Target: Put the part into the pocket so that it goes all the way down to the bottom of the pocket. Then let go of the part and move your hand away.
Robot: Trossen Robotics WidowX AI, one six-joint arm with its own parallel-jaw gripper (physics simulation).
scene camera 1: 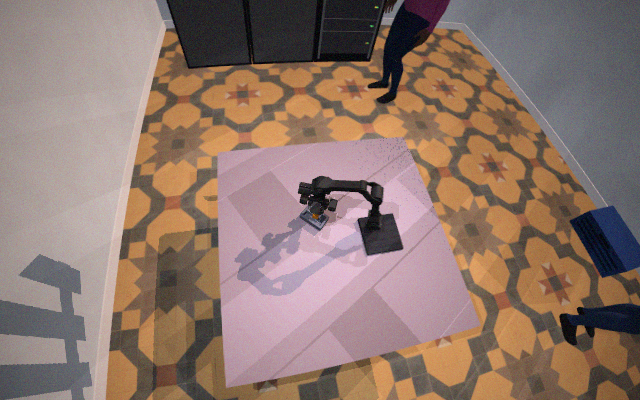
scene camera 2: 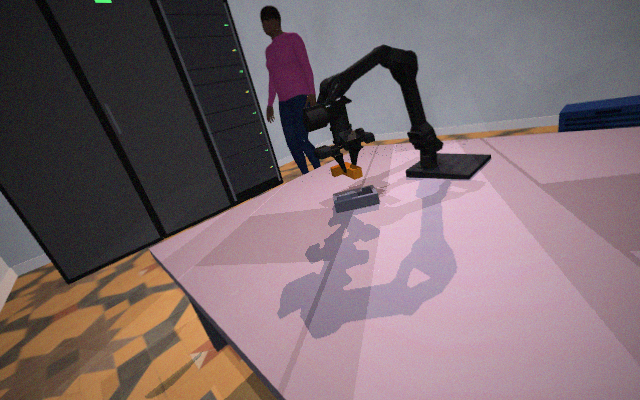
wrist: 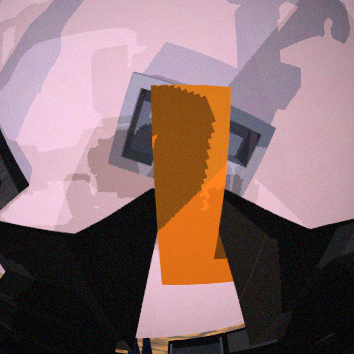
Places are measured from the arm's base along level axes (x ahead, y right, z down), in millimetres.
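Where they show: gripper, between the fingertips: (scene camera 2: 350, 170) (wrist: 186, 195); arm's base, origin of its link: (scene camera 1: 372, 225) (scene camera 2: 428, 165).
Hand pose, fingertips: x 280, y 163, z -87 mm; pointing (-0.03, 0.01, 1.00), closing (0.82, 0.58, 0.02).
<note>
Each offset is from my fingertips to the top centre of the thing. Level surfaces: height alone.
The orange part {dy +9, dx +12, dz -19 mm} (scene camera 1: 315, 216) (scene camera 2: 353, 173) (wrist: 187, 150) is held in the air between the fingers of my gripper (scene camera 1: 317, 209) (scene camera 2: 350, 167) (wrist: 186, 195), which is shut on it. The grey block with the pocket {dy -4, dx +12, dz +74 mm} (scene camera 1: 319, 226) (scene camera 2: 357, 202) (wrist: 125, 125) lies on the table below. In the second scene view a clear gap shows between part and block. In the wrist view the part crosses over the middle of the block, its long side turned at a large angle to the block's long side. The pocket shows left and right of the part; its middle is hidden.
The arm's black base plate (scene camera 1: 390, 242) (scene camera 2: 450, 167) stands on the pink table {dz +110 mm} (scene camera 1: 300, 325) (scene camera 2: 425, 350). Dark cabinets (scene camera 1: 220, 35) (scene camera 2: 125, 125), a person in a magenta top (scene camera 1: 395, 45) (scene camera 2: 290, 70) and a blue box (scene camera 1: 607, 240) (scene camera 2: 600, 114) are beyond the table.
</note>
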